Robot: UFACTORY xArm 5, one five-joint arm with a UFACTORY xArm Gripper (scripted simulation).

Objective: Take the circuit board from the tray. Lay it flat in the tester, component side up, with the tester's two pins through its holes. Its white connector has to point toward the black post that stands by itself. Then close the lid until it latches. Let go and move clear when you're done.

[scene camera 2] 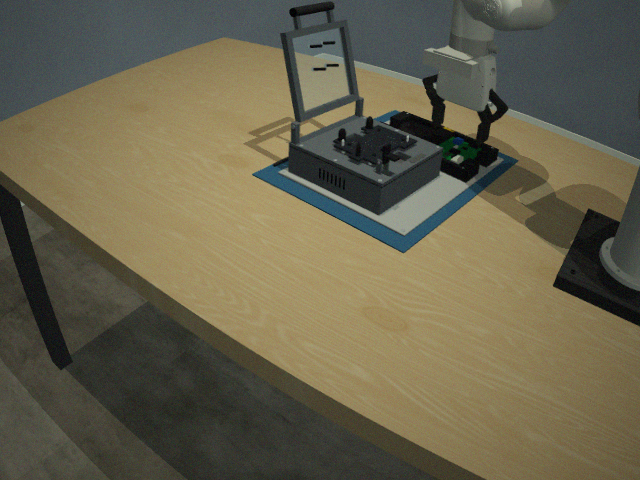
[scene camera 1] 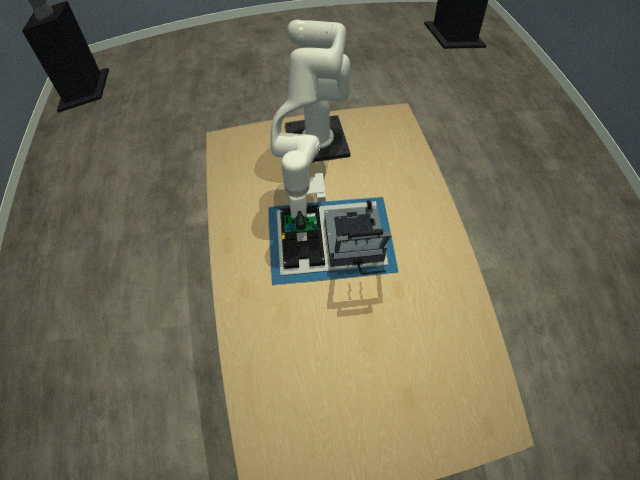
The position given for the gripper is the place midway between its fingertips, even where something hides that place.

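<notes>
Scene camera 2 shows the gripper [scene camera 2: 458, 133] along with a green circuit board [scene camera 2: 453, 146], a nest [scene camera 2: 369, 146] and a clear lid [scene camera 2: 322, 91]. In scene camera 1 the lid [scene camera 1: 374, 239] is visible as well.
</notes>
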